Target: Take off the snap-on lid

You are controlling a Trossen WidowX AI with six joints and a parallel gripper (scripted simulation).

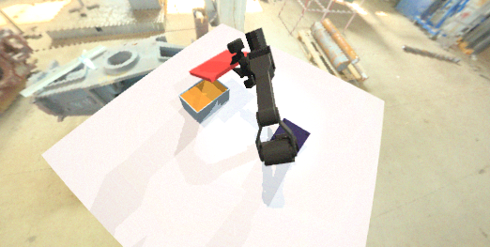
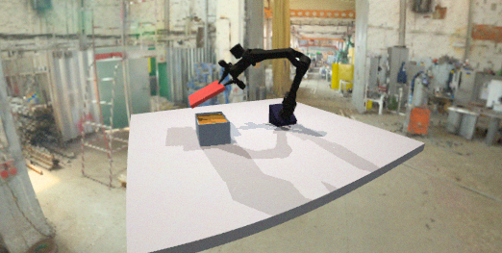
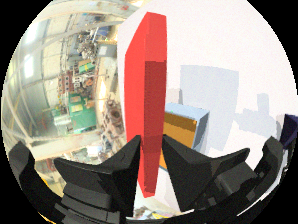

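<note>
The lid is 70 mm ahead of my gripper tip, 30 mm below it and 10 mm to the right of it. Round my gripper tip: storage box: 180 mm below, 110 mm to the left, 70 mm ahead.
</note>
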